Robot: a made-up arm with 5 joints. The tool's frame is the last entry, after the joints. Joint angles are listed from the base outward. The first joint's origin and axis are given. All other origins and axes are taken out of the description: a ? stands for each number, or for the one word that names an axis. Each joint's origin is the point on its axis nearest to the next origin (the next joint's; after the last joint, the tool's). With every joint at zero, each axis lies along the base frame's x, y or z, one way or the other. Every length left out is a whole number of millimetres.
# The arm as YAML. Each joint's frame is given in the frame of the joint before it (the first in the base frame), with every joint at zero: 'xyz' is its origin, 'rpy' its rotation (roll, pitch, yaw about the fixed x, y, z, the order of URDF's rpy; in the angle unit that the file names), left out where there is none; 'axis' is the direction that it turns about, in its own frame. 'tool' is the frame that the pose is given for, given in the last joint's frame.
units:
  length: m
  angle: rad
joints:
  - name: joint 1
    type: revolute
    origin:
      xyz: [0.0, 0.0, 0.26]
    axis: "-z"
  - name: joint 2
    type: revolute
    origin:
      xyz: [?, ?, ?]
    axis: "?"
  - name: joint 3
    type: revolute
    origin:
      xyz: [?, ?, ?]
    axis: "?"
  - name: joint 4
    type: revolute
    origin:
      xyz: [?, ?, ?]
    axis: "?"
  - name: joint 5
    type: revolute
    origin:
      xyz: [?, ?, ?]
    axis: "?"
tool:
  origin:
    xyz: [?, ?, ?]
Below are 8 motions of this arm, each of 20 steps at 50 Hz.
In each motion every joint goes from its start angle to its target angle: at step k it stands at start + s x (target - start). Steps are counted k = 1, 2, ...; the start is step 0. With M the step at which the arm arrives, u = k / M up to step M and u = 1 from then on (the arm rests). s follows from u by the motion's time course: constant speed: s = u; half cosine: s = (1 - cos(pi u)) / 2; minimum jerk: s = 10 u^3 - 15 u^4 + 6 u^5.
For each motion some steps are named. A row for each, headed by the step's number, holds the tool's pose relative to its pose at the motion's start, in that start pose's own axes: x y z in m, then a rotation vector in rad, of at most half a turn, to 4 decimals.
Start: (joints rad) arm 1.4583 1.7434 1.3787 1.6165 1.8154
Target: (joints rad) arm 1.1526 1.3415 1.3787 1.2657 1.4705
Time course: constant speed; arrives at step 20
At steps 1, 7, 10, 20:
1: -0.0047 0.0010 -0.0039 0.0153 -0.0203 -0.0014
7: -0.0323 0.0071 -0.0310 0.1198 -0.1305 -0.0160
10: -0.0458 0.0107 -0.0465 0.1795 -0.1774 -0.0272
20: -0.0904 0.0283 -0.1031 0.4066 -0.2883 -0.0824

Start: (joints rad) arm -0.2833 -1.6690 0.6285 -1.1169 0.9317
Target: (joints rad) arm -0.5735 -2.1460 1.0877 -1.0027 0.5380
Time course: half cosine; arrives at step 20
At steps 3, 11, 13, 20:
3: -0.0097 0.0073 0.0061 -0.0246 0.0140 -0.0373
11: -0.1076 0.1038 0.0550 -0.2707 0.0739 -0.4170
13: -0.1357 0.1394 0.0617 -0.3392 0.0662 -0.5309
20: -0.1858 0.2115 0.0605 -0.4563 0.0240 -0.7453

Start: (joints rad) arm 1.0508 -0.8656 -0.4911 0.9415 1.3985
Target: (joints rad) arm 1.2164 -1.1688 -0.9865 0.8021 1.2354
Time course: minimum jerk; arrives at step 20
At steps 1, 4, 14, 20:
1: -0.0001 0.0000 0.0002 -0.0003 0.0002 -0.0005
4: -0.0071 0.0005 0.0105 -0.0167 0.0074 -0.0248
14: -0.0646 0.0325 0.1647 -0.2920 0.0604 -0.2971
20: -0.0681 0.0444 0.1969 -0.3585 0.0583 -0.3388

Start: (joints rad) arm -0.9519 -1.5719 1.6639 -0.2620 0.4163
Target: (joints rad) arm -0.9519 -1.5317 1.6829 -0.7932 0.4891
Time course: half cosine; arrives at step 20
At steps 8, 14, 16, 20:
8: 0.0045 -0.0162 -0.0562 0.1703 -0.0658 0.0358
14: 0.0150 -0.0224 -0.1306 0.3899 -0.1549 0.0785
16: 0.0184 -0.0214 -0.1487 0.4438 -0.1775 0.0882
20: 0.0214 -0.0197 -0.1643 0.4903 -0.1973 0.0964

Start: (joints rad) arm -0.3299 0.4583 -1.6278 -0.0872 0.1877
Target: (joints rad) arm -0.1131 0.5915 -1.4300 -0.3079 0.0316
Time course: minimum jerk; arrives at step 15
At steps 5, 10, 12, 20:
5: -0.0216 -0.0076 0.0100 0.0078 0.0167 -0.0614
10: -0.0884 -0.0202 0.0403 0.0333 0.0484 -0.2422
12: -0.1074 -0.0211 0.0486 0.0413 0.0531 -0.2917
20: -0.1148 -0.0211 0.0517 0.0445 0.0545 -0.3108

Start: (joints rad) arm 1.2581 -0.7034 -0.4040 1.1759 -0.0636
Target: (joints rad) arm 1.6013 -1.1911 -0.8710 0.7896 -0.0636
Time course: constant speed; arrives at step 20
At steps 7, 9, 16, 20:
7: -0.0125 -0.0106 0.0564 -0.0526 -0.0422 -0.0673
9: -0.0139 -0.0109 0.0727 -0.0656 -0.0613 -0.0791
16: -0.0109 -0.0028 0.1274 -0.0999 -0.1472 -0.0908
20: -0.0032 0.0075 0.1557 -0.1097 -0.2060 -0.0757

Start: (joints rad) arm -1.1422 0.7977 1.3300 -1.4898 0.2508
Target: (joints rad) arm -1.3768 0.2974 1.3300 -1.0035 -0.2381
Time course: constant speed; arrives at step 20
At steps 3, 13, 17, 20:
3: -0.0364 0.0316 0.0351 -0.1265 -0.0375 -0.1052
13: -0.1515 0.1859 0.1069 -0.5369 -0.2123 -0.4664
17: -0.1899 0.2622 0.1106 -0.6954 -0.3054 -0.6110
20: -0.2142 0.3217 0.1027 -0.8118 -0.3846 -0.7177

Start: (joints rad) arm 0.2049 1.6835 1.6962 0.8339 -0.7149
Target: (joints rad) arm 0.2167 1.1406 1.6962 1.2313 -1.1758
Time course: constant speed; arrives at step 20
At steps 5, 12, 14, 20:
5: -0.0651 0.0156 0.0423 -0.1305 0.0158 -0.2028
12: -0.1414 0.0637 0.1007 -0.3266 0.0239 -0.4673
14: -0.1594 0.0821 0.1163 -0.3853 0.0229 -0.5381
20: -0.2021 0.1468 0.1576 -0.5687 0.0107 -0.7359

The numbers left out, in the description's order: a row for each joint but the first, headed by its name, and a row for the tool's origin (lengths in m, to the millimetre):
joint 2: xyz -0.05 -0.1 0.0, axis +x
joint 3: xyz 0.0 -0.12 0.21, axis +y
joint 4: xyz 0.15 0.0 -0.07, axis -x
joint 5: xyz 0.0 -0.08 0.11, axis +z
tool: xyz -0.01 -0.23 0.0

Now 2 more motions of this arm.
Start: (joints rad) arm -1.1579 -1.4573 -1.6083 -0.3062 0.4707
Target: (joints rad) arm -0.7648 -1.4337 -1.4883 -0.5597 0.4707
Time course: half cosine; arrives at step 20
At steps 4, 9, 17, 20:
4: -0.0057 -0.0059 -0.0202 0.0384 0.0317 -0.0173
9: -0.0341 -0.0204 -0.0874 0.1672 0.1372 -0.0849
17: -0.1049 -0.0246 -0.1825 0.3636 0.2977 -0.2206
20: -0.1138 -0.0236 -0.1911 0.3831 0.3138 -0.2366

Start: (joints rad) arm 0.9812 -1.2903 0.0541 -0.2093 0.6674
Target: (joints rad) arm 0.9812 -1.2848 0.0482 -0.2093 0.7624
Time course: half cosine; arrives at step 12
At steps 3, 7, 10, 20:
3: 0.0031 -0.0003 0.0000 0.0001 -0.0012 0.0141
7: 0.0135 -0.0008 -0.0001 0.0003 -0.0050 0.0607
10: 0.0199 -0.0009 -0.0002 0.0004 -0.0074 0.0900
20: 0.0214 -0.0009 -0.0002 0.0004 -0.0079 0.0965

